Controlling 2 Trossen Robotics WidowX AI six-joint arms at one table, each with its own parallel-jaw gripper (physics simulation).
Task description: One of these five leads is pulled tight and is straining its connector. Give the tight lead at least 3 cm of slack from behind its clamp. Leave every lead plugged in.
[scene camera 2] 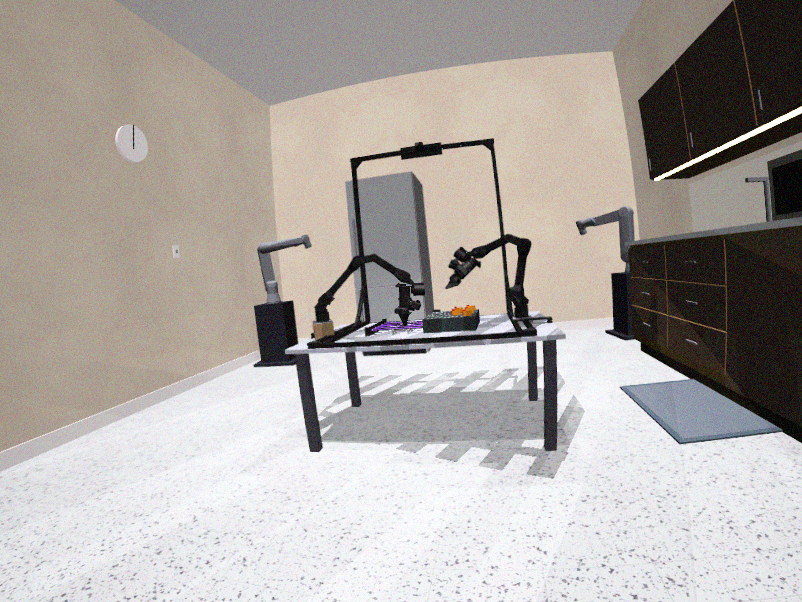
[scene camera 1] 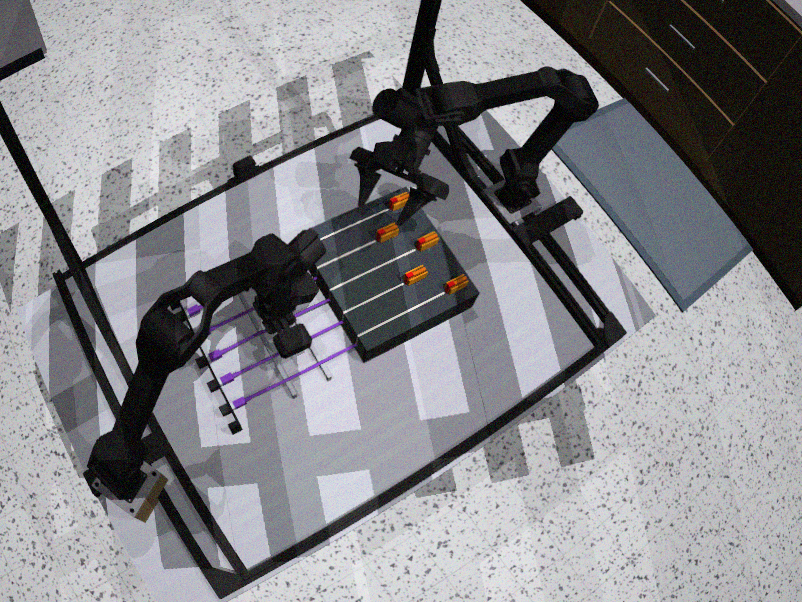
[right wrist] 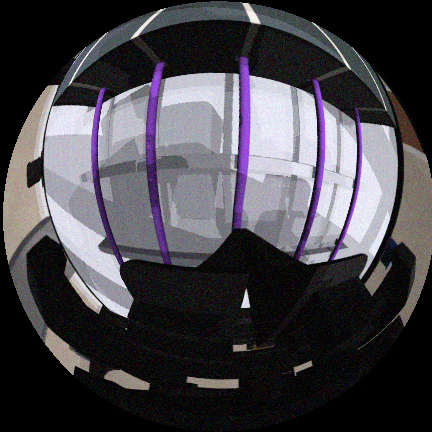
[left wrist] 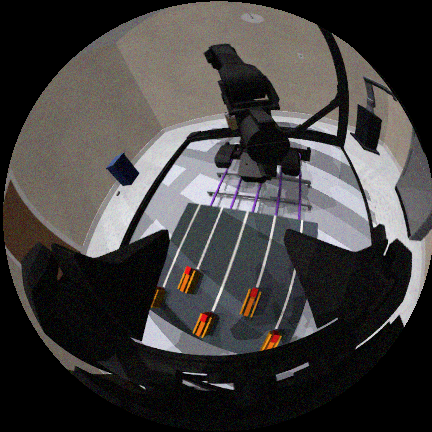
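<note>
Several purple leads run side by side from a dark block to wider purple ends near a black rail. White lines continue across the block to orange pieces with red tips, set at differing distances. I cannot tell which lead is tight. My left gripper is open and empty, above the block. My right gripper is shut, low over the leads. Its fingertips overlap the middle lead in the right wrist view; contact is unclear. The right arm hides part of the leads in scene camera 1.
The black rail with small dark blocks stands beyond the purple ends. Thin grey bars lie across under the leads. A black frame borders the table, with uprights beside both arms. Striped shadows cross the table.
</note>
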